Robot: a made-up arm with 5 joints.
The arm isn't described. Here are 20 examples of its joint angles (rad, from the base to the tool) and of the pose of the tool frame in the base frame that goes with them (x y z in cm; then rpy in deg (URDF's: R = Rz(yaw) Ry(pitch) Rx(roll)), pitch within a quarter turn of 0, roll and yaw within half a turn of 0).
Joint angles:
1: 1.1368 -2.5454 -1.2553 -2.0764 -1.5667
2: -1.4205 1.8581 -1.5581 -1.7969 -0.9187
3: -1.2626 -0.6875 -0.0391 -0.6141 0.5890
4: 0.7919 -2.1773 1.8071 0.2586 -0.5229
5: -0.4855 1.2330 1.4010 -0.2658 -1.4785
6: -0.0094 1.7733 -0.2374 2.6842 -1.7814
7: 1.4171 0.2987 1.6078 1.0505 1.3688
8: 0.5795 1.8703 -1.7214 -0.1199 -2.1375
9: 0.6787 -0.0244 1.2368 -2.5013 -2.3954
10: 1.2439 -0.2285 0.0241 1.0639 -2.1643
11: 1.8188 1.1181 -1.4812 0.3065 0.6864
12: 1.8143 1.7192 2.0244 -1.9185 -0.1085
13: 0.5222 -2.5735 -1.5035 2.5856 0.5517
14: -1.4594 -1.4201 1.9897 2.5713 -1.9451
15: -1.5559 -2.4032 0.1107 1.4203 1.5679
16: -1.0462 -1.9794 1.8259 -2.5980 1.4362
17: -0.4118 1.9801 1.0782 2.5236 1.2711
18: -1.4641 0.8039 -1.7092 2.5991 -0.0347
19: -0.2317 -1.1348 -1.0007 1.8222 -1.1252
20: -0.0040 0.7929 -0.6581 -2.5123 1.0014
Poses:
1: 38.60 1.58 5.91 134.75 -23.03 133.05
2: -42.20 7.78 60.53 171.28 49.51 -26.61
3: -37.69 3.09 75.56 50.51 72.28 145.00
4: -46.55 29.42 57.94 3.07 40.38 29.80
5: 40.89 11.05 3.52 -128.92 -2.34 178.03
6: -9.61 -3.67 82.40 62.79 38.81 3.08
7: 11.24 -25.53 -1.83 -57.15 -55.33 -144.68
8: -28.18 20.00 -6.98 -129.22 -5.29 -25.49
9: -52.78 29.86 56.82 143.48 49.42 -72.97
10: -17.94 -16.46 -5.29 -80.43 -43.68 142.15
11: -7.18 9.66 -20.71 -109.61 -40.24 73.23
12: -37.82 -19.43 73.71 145.57 74.91 -57.47
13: -23.50 -39.27 -13.63 160.44 -72.86 -1.28
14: -38.74 -1.88 -11.76 -109.90 -11.37 30.85
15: 17.23 13.04 76.53 52.40 16.43 -131.92
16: 5.76 35.00 -26.88 -147.21 -18.00 -174.60
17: -42.11 25.40 64.35 2.24 74.62 87.53
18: 36.24 2.75 82.59 12.00 55.18 -118.75
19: 13.81 -41.73 12.98 -92.72 17.11 135.45
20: -35.74 9.58 85.52 95.28 62.45 -150.59
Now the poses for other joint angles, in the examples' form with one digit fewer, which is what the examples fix.
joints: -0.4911 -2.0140 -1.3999 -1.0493 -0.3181
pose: -7.6 57.1 34.3 24.2 -12.5 -56.1
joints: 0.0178 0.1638 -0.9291 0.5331 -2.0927
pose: 29.6 -19.5 14.1 -8.3 -60.8 -177.0
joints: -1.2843 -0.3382 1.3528 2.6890 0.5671
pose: -47.3 5.6 -6.4 -43.4 -74.5 104.1
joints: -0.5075 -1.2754 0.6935 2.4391 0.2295
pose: 19.0 45.1 -4.7 -177.6 -31.7 177.4
